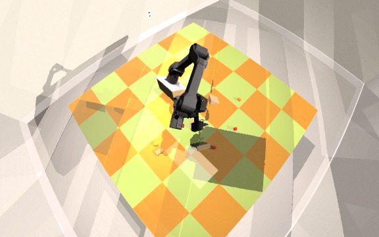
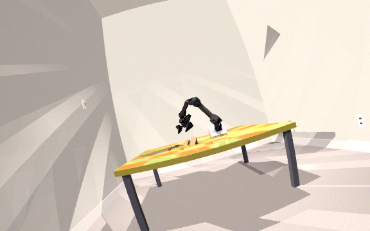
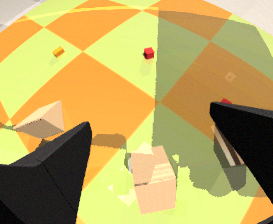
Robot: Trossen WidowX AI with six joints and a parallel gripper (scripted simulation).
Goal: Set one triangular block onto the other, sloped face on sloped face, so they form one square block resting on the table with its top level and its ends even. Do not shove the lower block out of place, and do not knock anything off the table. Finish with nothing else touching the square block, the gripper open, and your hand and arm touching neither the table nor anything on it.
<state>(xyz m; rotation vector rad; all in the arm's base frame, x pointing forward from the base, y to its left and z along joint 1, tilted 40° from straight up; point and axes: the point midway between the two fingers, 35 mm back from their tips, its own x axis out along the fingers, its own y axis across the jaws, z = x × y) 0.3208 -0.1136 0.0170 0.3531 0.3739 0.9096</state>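
Now: the tan triangular block 4 cm behind my gripper tip, 3 cm to the right of it and 10 cm below it. Round my gripper tip: flat tan piece: 9 cm behind, 30 cm to the right, 12 cm below.
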